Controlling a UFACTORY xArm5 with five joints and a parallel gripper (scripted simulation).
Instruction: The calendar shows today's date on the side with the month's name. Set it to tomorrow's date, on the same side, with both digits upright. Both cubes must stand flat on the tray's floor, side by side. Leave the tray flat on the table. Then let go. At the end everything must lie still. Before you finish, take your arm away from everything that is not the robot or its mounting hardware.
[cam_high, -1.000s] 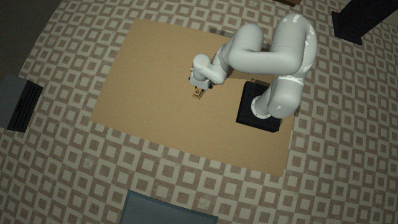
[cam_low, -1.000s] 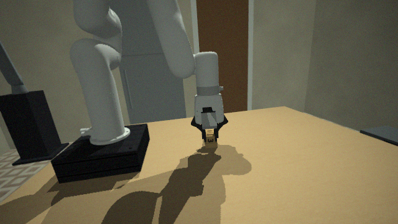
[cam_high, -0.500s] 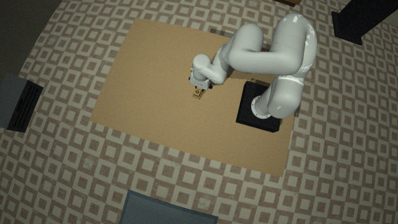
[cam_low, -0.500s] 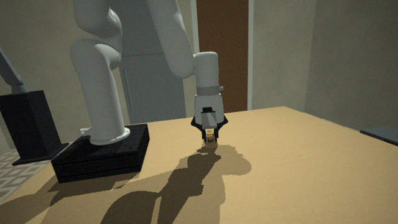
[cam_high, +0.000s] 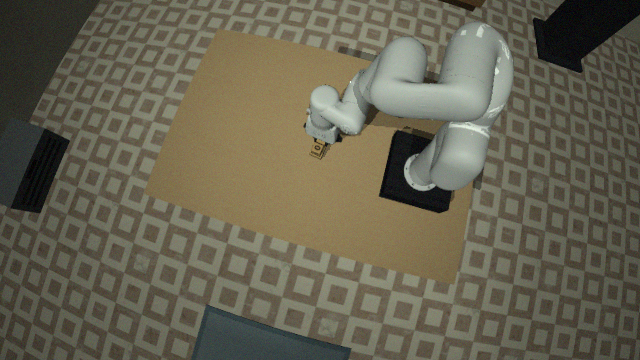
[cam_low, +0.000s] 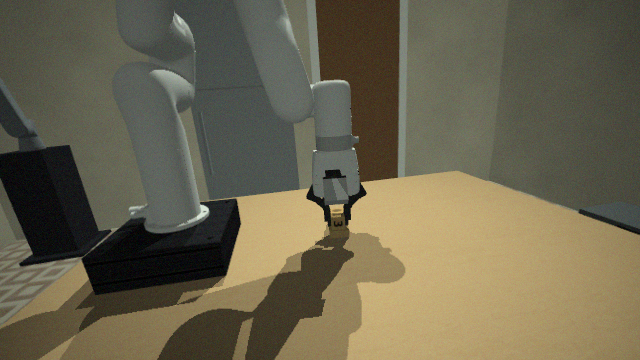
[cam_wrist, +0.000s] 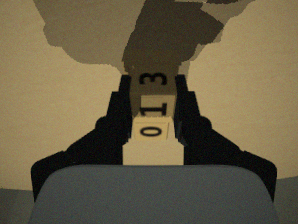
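Right now my hand is 1 cm short of the wooden calendar tray, 2 cm to the right of it and 4 cm above it. Round my hand: wooden date cube (1 cm below).
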